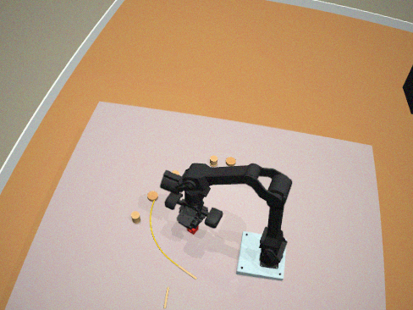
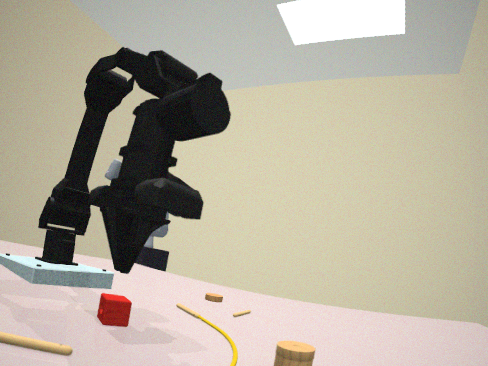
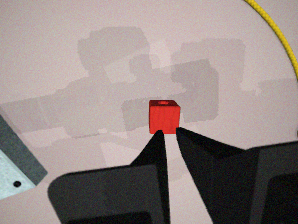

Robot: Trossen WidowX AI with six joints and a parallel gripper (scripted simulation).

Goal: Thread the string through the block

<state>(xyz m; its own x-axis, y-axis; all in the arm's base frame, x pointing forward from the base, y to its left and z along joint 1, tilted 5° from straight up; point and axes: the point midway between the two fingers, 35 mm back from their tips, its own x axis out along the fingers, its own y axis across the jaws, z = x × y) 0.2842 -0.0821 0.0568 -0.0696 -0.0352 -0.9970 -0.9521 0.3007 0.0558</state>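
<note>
My gripper tip is now 4 cm above the red block. Also, from my gripper tip: round button 17 cm ahead, 11 cm to the right, 5 cm below.
</note>
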